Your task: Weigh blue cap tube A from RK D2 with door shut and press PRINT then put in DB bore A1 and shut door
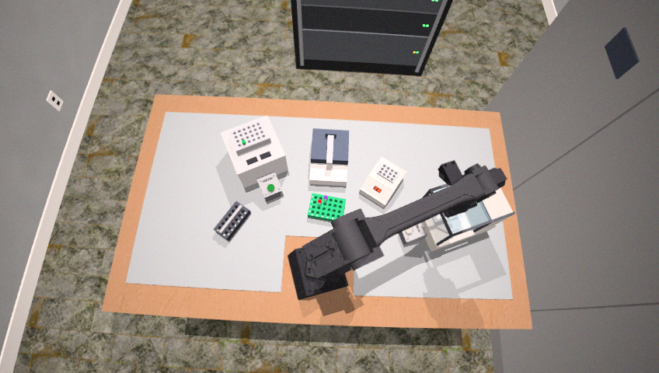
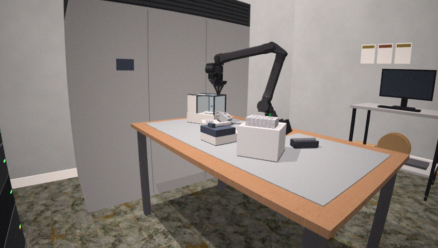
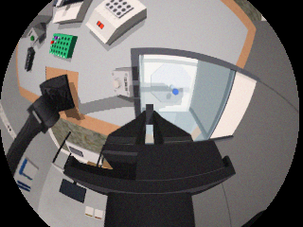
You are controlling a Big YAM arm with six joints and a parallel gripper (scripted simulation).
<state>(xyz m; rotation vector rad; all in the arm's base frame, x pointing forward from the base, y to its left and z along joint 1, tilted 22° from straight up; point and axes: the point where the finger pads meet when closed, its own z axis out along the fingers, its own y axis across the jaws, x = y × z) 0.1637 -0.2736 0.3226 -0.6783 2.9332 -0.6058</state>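
My hand is 3 cm to the left of the balance door, 1 cm short of it and 1 cm above it. From my hand the other things lie so: green rack RK: 38 cm to the left, 21 cm below, 3 cm ahead; then white print key: 15 cm below, 8 cm to the left, 4 cm behind; then dry block DB: 19 cm below, 18 cm to the left, 15 cm ahead.
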